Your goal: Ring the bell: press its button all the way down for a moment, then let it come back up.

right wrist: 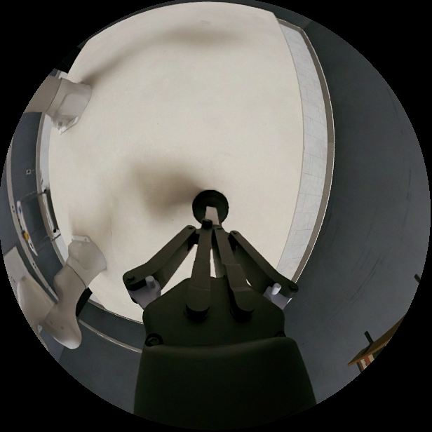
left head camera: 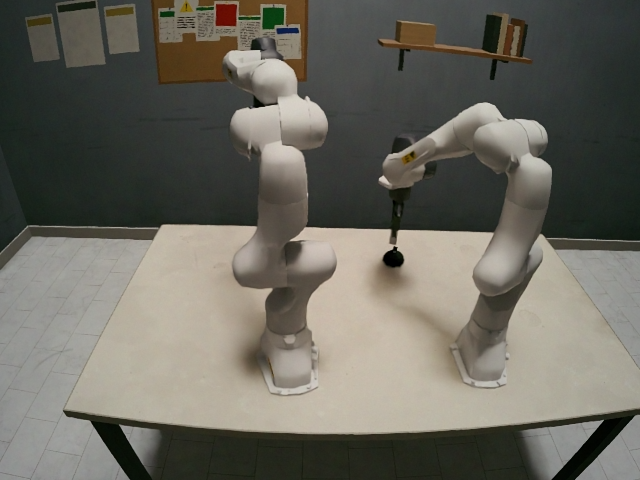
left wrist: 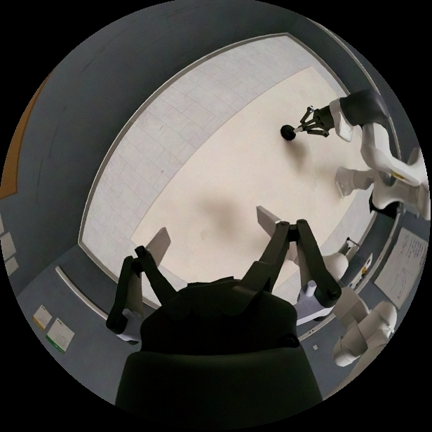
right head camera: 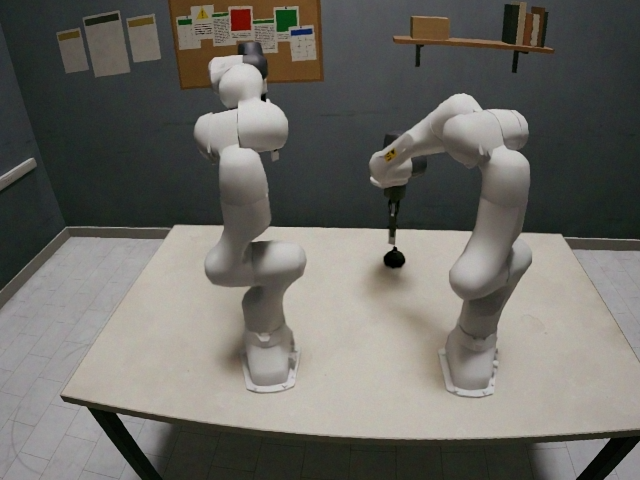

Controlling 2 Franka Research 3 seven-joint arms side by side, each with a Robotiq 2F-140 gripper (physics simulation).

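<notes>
The bell (left head camera: 393, 259) (right head camera: 394, 258) (left wrist: 287, 132) (right wrist: 198, 204) is a small black dome with a thin button on top. It stands upright on the table. My right gripper (left head camera: 393, 240) (right head camera: 391, 240) (left wrist: 295, 130) (right wrist: 209, 214) is shut and empty and points straight down, its pale fingertips right over the button. The fingertips stand at or very slightly above the button's top; whether they touch is too small to tell. In the right wrist view the fingertips hide the button. My left gripper (left wrist: 211, 225) is open and empty, high above the table; my left arm mostly hides it in the head views.
The pale table (left head camera: 180, 330) (right head camera: 170, 335) carries both arm bases. The left arm (left head camera: 282, 175) (right head camera: 242, 175) stands upright left of the bell in the head views. Behind the table is a dark wall with a pinboard (left head camera: 178, 64) (right head camera: 193, 72) and a shelf (left head camera: 454, 50) (right head camera: 473, 43).
</notes>
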